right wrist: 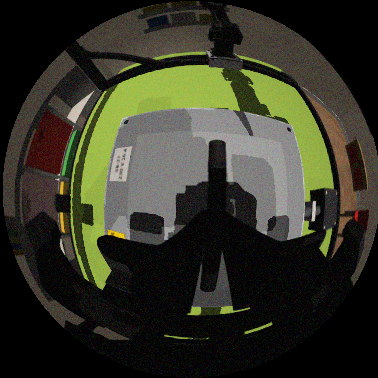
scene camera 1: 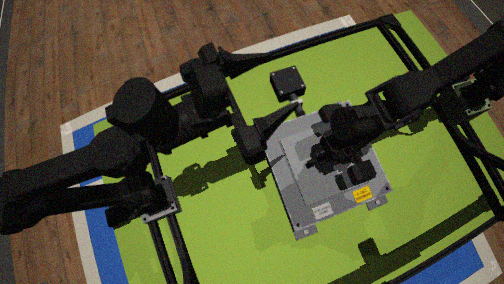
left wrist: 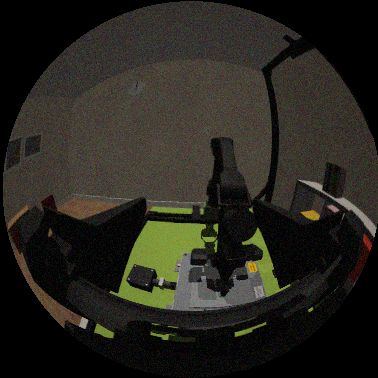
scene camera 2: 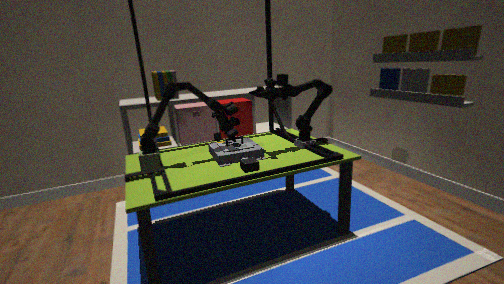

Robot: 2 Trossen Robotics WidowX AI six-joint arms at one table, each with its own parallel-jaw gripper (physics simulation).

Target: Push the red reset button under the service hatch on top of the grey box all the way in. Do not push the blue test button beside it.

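Observation:
The grey box lies on the green table. Its lighter grey service hatch covers the top. I see neither the red nor the blue button. My right gripper reaches down onto the hatch and is shut on its black bar handle. My left gripper is open and empty. It hangs high in the air, to the left of the box in scene camera 1.
A small black junction box is joined to one side of the grey box by a short connector. A yellow danger label and a white label sit on the box top. Black rails frame the table.

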